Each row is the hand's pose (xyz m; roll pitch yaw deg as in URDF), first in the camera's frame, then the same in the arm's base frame.
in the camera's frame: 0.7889 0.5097 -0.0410 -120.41 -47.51 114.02
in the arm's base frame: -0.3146 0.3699 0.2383 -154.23 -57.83 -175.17
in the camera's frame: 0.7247 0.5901 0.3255 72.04 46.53 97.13
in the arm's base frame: -0.3738 0.2460 0.5934 58.30 26.68 132.32
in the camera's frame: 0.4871 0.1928 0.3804 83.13 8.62 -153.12
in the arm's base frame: -0.2767 -0.1919 0.4665 68.23 26.30 -114.14
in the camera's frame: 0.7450 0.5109 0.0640 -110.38 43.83 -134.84
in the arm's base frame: -0.3357 0.3033 0.3282 -126.85 64.48 -104.91
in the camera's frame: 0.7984 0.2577 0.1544 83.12 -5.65 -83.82
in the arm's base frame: -0.1170 0.1382 0.3334 95.40 13.42 -39.44
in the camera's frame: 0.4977 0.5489 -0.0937 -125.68 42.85 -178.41
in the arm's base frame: -0.5609 0.2241 0.1535 -157.22 49.45 -157.94
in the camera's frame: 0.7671 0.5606 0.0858 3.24 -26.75 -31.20
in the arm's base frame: -0.3502 0.3425 0.3692 27.81 -22.72 1.91
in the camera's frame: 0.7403 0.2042 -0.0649 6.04 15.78 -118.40
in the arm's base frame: -0.1489 0.1455 0.1026 5.03 38.40 -75.34
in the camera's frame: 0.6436 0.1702 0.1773 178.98 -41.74 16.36
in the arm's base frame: -0.1697 -0.0294 0.2979 -152.24 -54.02 38.22
